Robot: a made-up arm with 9 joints. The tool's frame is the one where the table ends. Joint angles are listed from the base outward.
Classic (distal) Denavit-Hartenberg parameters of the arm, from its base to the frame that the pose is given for. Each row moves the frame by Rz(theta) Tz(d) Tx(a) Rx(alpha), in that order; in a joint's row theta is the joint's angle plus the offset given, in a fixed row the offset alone. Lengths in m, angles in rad.
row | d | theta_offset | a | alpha
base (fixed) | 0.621 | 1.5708 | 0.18 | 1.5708
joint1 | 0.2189 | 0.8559 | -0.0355 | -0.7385
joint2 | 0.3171 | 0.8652 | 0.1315 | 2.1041
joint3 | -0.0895 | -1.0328 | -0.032 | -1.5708
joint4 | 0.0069 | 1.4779 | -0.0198 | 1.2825
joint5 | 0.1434 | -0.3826 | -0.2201 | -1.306
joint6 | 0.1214 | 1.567 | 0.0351 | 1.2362
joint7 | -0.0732 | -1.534 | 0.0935 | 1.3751
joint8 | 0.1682 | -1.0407 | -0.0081 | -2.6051
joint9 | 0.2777 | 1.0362 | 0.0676 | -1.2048
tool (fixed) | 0.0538 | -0.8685 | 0 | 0
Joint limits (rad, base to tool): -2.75..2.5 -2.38..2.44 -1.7..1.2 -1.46..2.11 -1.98..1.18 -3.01..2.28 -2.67..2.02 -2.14..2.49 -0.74..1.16
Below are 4 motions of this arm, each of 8 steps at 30 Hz.
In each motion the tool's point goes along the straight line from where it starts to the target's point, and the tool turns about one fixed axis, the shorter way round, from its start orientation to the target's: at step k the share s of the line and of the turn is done. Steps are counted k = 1, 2, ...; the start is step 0. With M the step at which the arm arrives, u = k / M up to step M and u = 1 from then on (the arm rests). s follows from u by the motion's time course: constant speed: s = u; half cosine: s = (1 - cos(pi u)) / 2; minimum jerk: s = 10 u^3 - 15 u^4 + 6 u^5.
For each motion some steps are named. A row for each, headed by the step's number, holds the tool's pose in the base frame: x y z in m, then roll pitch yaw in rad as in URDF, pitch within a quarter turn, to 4 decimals.
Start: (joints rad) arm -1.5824 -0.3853 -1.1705 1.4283 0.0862 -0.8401 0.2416 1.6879 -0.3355
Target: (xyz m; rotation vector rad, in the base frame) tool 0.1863 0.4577 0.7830 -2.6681 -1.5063 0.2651
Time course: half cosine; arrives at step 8
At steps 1, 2, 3, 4, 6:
1: 0.2463 0.4864 0.7778 2.9429 0.0465 0.6631
2: 0.2396 0.4832 0.7784 2.9797 0.0607 0.7036
3: 0.2295 0.4783 0.7793 3.0358 0.0792 0.7651
4: 0.2175 0.4726 0.7803 3.1034 0.0964 0.8390
6: 0.1954 0.4621 0.7822 -3.0519 0.1149 0.9781

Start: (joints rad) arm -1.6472 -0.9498 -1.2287 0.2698 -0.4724 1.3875 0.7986 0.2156 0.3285
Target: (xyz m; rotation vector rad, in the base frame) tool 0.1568 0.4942 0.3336 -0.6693 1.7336 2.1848
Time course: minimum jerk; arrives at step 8
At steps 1, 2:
1: 0.1932 0.4952 0.3218 1.5080 0.6878 -2.9703
2: 0.1900 0.4951 0.3228 1.4939 0.6749 -2.9796

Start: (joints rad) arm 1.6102 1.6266 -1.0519 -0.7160 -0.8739 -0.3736 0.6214 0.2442 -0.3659
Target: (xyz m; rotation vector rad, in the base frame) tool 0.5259 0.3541 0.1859 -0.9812 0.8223 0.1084
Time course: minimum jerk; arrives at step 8
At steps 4, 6, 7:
4: 0.5090 0.3273 0.1555 -1.3679 0.6766 -0.2840
6: 0.5224 0.3485 0.1796 -1.2178 0.7110 -0.3510
7: 0.5254 0.3532 0.1849 -1.1845 0.7196 -0.3651

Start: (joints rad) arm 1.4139 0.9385 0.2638 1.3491 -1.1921 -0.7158 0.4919 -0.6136 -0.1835
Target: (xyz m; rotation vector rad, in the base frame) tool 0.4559 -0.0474 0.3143 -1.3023 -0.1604 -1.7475
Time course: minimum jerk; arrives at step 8
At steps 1, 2, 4, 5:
1: 0.4566 -0.1282 0.3595 -1.1108 -1.0947 -1.4740
2: 0.4566 -0.1210 0.3555 -1.0722 -1.0826 -1.4911
4: 0.4563 -0.0885 0.3373 -0.9128 -1.0247 -1.5526
5: 0.4561 -0.0700 0.3269 -0.8319 -0.9900 -1.5773

